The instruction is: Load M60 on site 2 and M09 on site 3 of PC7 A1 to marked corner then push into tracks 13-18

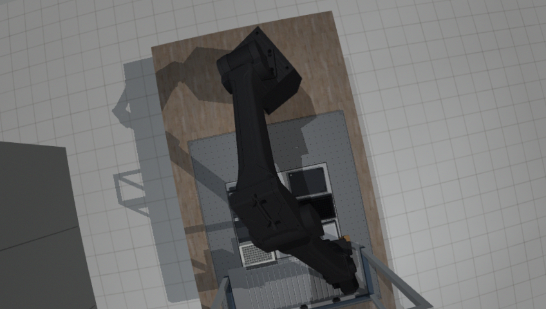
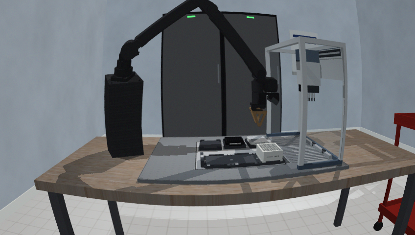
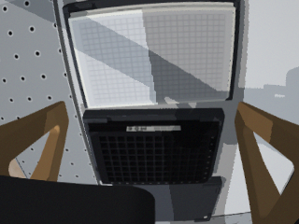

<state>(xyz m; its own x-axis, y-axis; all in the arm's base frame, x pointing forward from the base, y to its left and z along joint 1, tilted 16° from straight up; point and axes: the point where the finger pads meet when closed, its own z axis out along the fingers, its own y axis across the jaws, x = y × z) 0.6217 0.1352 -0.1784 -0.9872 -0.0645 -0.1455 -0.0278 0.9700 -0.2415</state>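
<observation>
My hand is 100 mm above the nest S3. Also, from my hand: black 96-well plate M06 (110 mm behind, 80 mm below, 10 mm to the right); then dark carrier PC7 (270 mm to the right, 90 mm below, 80 mm behind); then nest S1 (220 mm behind, 100 mm below, 30 mm to the right).
</observation>
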